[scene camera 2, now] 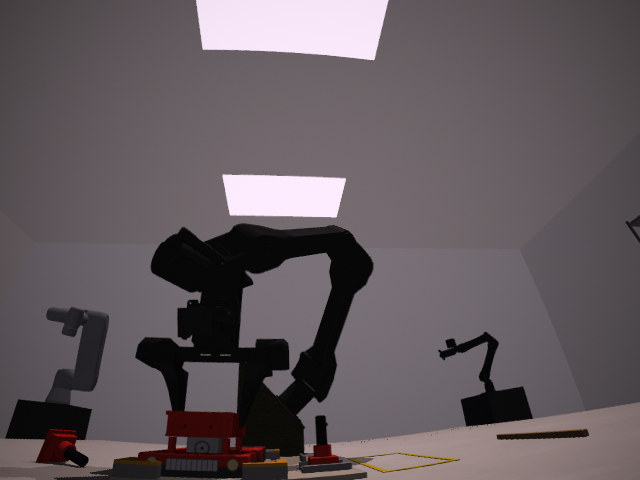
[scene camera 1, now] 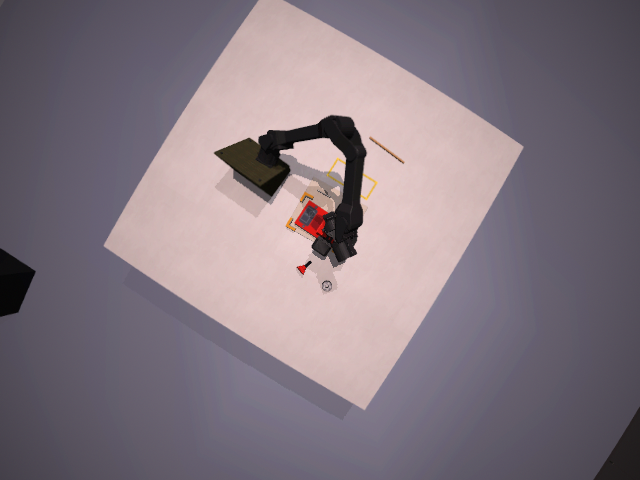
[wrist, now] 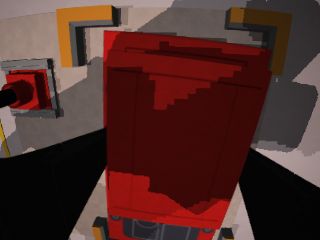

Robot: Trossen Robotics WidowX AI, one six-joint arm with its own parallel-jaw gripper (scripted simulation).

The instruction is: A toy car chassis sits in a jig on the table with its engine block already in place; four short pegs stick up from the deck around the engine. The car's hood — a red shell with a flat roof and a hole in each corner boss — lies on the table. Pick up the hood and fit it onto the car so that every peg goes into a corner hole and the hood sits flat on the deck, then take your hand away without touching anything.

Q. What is my gripper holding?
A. A red hood.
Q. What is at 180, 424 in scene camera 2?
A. A red hood.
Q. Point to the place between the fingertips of my gripper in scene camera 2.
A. At 209, 427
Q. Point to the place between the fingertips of my gripper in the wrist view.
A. At 175, 143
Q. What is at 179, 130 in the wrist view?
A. A red hood.
